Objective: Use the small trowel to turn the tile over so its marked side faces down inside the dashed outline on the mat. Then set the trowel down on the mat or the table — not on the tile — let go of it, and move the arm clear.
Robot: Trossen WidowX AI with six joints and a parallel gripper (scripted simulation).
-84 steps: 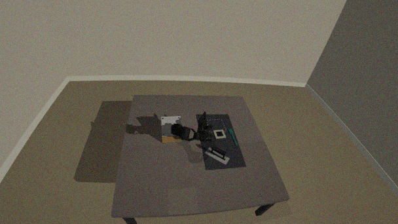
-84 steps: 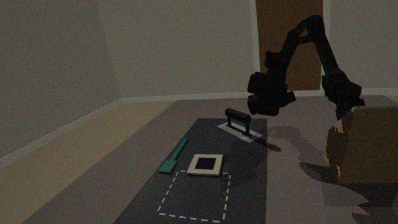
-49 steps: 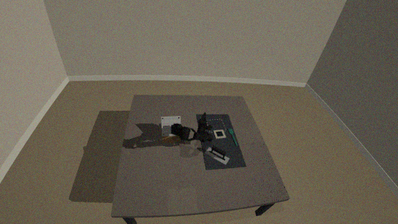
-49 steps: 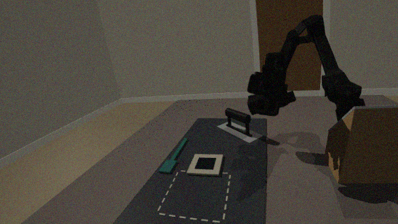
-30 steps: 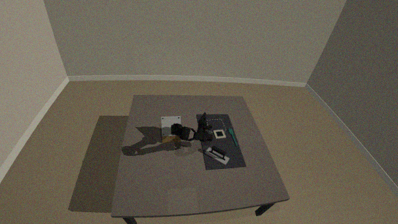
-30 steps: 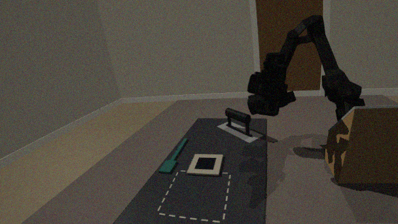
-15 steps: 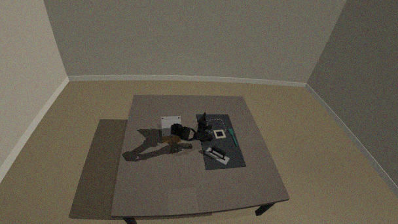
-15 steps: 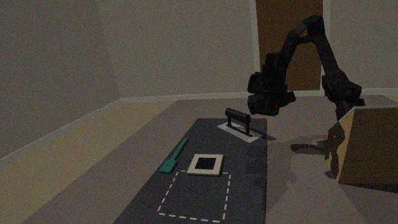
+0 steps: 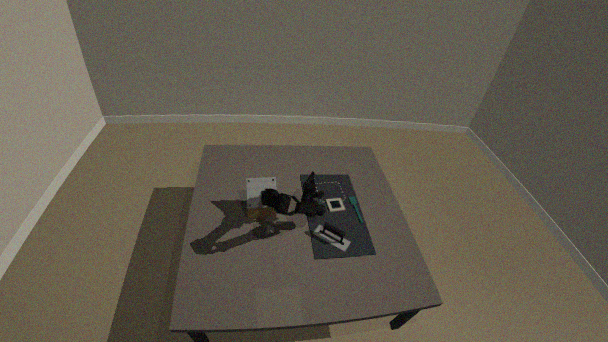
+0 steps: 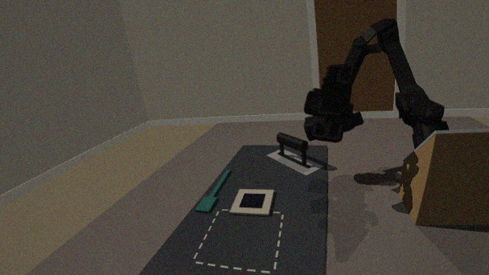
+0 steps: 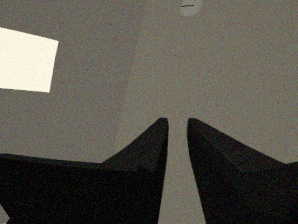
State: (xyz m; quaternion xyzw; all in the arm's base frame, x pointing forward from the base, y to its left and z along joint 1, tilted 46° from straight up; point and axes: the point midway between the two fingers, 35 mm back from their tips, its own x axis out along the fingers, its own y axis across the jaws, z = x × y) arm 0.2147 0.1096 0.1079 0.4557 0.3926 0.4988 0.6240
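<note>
Right now the small trowel is 100 mm ahead of my gripper tip, 200 mm to the right of it and 260 mm below it. The rest, counted from my gripper tip: dark mat (170 mm ahead, 20 mm to the right, 310 mm below); teal flat tool (310 mm ahead, 290 mm below); tile (180 mm ahead, 20 mm to the left, 290 mm below).
</note>
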